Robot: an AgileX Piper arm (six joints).
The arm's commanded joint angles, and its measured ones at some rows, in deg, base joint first. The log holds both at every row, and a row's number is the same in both.
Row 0, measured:
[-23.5, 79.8, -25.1, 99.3, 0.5, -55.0]
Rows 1 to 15, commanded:
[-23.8, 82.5, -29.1, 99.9, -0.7, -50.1]
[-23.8, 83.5, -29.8, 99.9, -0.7, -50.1]
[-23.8, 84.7, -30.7, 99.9, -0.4, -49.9]
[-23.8, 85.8, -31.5, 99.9, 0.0, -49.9]
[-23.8, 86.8, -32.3, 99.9, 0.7, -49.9]
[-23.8, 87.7, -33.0, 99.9, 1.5, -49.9]
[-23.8, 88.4, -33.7, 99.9, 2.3, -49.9]
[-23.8, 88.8, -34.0, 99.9, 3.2, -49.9]
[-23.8, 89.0, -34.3, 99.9, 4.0, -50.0]
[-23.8, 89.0, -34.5, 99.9, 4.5, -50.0]
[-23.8, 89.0, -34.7, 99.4, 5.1, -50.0]
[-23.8, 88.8, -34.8, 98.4, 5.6, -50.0]
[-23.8, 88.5, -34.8, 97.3, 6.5, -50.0]
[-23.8, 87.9, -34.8, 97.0, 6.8, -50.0]
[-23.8, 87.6, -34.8, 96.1, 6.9, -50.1]
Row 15, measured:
[-23.5, 88.7, -34.3, 98.9, 5.1, -49.9]
